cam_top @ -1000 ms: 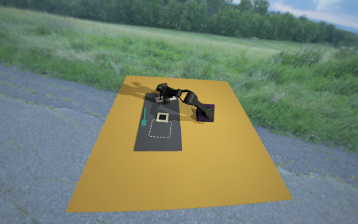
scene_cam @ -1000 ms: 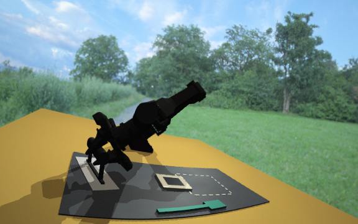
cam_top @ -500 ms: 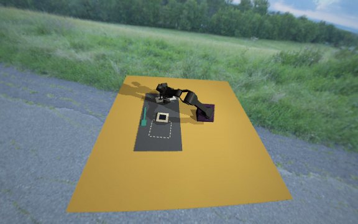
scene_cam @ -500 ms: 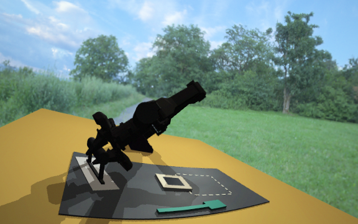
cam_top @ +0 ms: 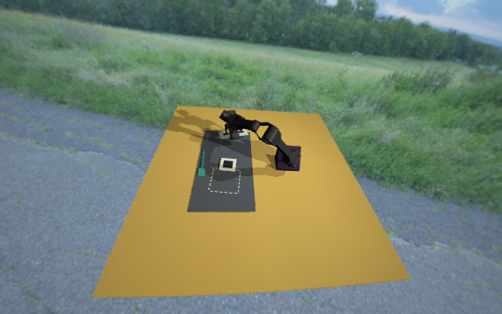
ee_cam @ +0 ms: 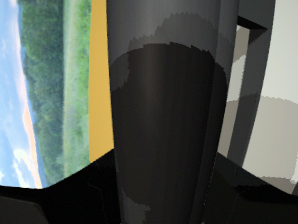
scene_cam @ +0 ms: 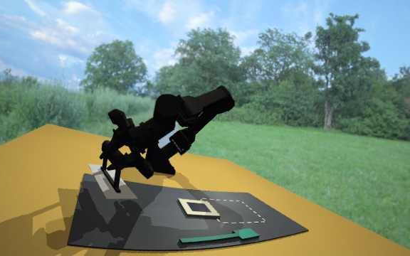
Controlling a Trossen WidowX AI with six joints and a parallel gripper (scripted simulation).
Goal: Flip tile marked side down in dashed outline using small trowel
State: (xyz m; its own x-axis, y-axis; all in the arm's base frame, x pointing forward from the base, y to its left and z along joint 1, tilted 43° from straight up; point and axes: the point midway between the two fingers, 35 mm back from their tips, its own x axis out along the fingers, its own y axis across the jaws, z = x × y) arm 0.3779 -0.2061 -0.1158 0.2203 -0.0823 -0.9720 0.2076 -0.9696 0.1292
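The tile is 28 cm to the left of my gripper tip and 9 cm below it. Also, from my gripper tip: dark mat (1 cm ahead, 27 cm to the left, 11 cm below); then green trowel (15 cm ahead, 29 cm to the left, 9 cm below).
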